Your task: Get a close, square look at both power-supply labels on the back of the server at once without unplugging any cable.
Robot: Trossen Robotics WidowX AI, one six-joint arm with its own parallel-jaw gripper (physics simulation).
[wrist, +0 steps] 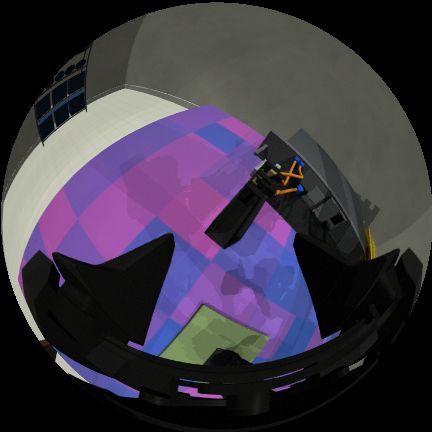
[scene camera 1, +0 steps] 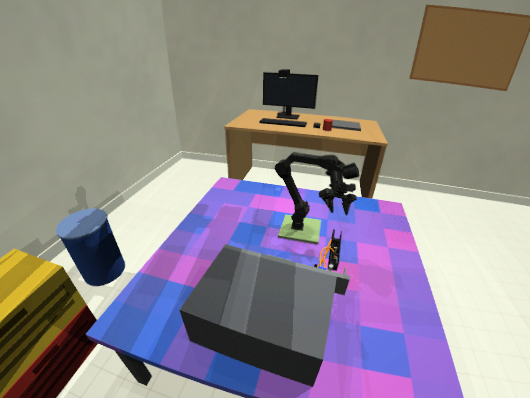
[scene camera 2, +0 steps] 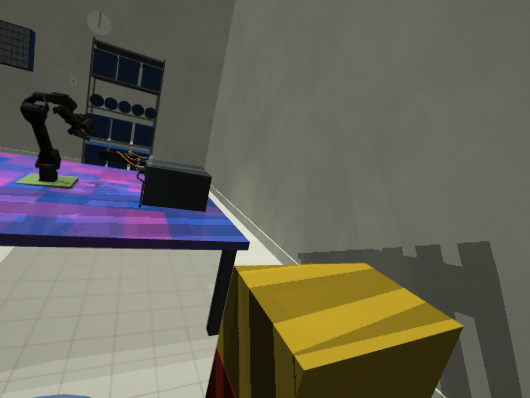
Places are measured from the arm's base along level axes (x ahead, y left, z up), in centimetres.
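Where they show: gripper, between the fingertips: (wrist: 235,239) (scene camera 1: 339,214) (scene camera 2: 93,138); arm's base, origin of its link: (wrist: 221,359) (scene camera 1: 297,226) (scene camera 2: 48,180).
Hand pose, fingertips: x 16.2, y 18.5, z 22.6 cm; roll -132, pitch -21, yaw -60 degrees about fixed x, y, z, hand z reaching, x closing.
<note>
Each offset is from my fingertips to the top centre of the thing. "pt": to the spot under its first point. Level surfaces: height alone.
The server (scene camera 1: 260,295) (scene camera 2: 176,187) is a dark grey box on the patchwork table @[dz -23.7 cm] (scene camera 1: 382,350) (scene camera 2: 75,227). In the wrist view the server's back panel @[pt dy -1.7, dx +30.8, dz -7.0 cm] (wrist: 280,150) shows at the right, steeply slanted. Two grey rectangles lie side by side on it; no label text is legible, and dark cables partly cover the lower part. Orange cables @[pt dy -5.7, dx +18.9, dz -8.9 cm] (scene camera 1: 322,256) (scene camera 2: 125,159) (wrist: 287,191) with blue plugs run from the back. A black hinged arm (scene camera 1: 336,250) (wrist: 237,217) sticks out from it. My gripper (scene camera 1: 339,212) (scene camera 2: 90,135) (wrist: 236,239) is open and empty, raised above the table behind the server.
My arm stands on a green plate (scene camera 1: 285,234) (scene camera 2: 27,181) (wrist: 187,345). A desk (scene camera 1: 305,138) with a monitor (scene camera 1: 290,90) is beyond the table. A blue barrel (scene camera 1: 95,250) and a yellow box (scene camera 1: 25,280) (scene camera 2: 345,300) stand beside it. A shelf rack (scene camera 2: 161,77) is at the wall.
</note>
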